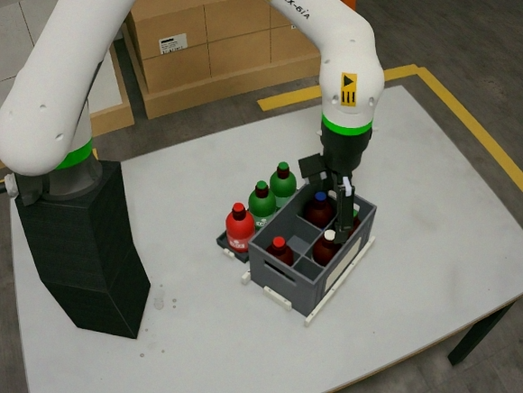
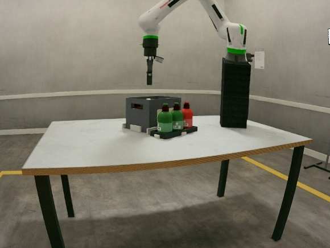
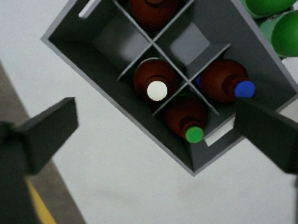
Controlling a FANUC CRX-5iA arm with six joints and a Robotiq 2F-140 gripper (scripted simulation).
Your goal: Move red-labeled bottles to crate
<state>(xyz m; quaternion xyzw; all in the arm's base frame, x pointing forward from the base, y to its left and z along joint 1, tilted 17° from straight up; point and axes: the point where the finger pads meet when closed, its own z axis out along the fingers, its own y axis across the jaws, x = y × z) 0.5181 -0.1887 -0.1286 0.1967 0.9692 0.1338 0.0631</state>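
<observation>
Now: the red-labeled bottle 18 cm to the left of my hand, 17 cm below it and 15 cm behind it. The rest, counted from my hand: dark tray 24 cm below, 22 cm to the left, 6 cm behind; grey crate 17 cm below, 4 cm to the left, 2 cm behind.
</observation>
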